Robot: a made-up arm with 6 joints.
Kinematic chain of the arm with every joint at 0, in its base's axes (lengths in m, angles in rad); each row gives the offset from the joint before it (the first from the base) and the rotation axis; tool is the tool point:
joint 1: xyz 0 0 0.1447 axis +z
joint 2: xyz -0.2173 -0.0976 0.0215 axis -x
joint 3: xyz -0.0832 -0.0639 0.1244 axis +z
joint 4: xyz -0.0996 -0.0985 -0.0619 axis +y
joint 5: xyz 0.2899 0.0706 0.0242 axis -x
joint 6: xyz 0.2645 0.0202 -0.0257 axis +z
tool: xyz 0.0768 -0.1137 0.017
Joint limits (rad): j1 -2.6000..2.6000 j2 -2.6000..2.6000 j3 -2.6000..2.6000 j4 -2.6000..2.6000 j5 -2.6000..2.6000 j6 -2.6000..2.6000
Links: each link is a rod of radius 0.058 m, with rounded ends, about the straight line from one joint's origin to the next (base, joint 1, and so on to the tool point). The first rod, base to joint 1, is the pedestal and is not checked.
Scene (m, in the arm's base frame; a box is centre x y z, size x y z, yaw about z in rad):
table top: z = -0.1
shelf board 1: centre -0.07 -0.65 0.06 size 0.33 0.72 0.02 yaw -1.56
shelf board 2: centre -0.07 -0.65 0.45 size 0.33 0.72 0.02 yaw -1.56
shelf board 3: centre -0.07 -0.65 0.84 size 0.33 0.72 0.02 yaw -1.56
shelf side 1: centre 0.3 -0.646 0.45 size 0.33 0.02 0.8 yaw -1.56
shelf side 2: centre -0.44 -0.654 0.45 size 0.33 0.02 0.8 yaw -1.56
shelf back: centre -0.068 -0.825 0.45 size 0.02 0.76 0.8 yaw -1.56
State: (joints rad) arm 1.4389 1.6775 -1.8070 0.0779 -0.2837 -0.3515
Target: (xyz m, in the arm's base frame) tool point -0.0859 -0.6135 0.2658
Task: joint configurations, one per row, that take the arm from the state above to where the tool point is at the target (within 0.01 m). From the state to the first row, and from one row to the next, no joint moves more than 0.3 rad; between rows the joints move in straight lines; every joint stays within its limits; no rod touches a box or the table.
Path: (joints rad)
1: 1.6768 1.8756 -1.6312 0.0291 -0.4057 -0.5389
2: 1.9147 2.0737 -1.4554 -0.0196 -0.5277 -0.7262
3: 2.1526 2.2717 -1.2795 -0.0684 -0.6496 -0.9136
4: 2.3905 2.4698 -1.1037 -0.1171 -0.7716 -1.1010
5: 2.4153 2.5129 -0.9330 -0.1311 -0.5707 -1.3040
6: 2.4400 2.5560 -0.7623 -0.1451 -0.3698 -1.5069
7: 2.3502 2.5088 -1.0067 -0.2121 -0.3344 -1.3619
8: 2.2603 2.4616 -1.2511 -0.2791 -0.2991 -1.2169
9: 2.1704 2.4145 -1.4955 -0.3461 -0.2637 -1.0718
10: 2.0806 2.3673 -1.7399 -0.4131 -0.2283 -0.9268

